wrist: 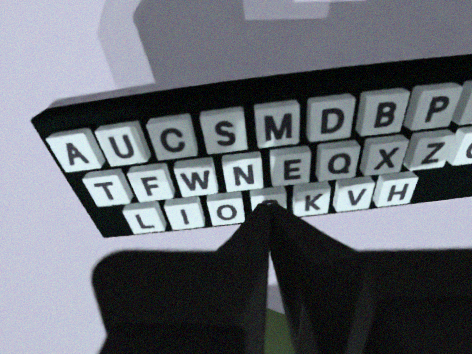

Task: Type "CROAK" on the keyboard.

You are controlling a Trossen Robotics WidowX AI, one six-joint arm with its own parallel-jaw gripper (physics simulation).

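Observation:
A black keyboard with pale letter keys lies slightly slanted across the wrist view. The C key and the A key are in the top row. The O key and the K key are in the bottom row. Between O and K is a key whose letter is mostly hidden by my fingertips. My gripper is shut and empty, with its tips over that key in the view. Whether the tips touch the key I cannot tell.
Other keys stand close around the tips, with the N key and the E key in the row above. The keyboard runs out of view at the right. A grey shadow falls behind it, and a green patch shows below between the fingers.

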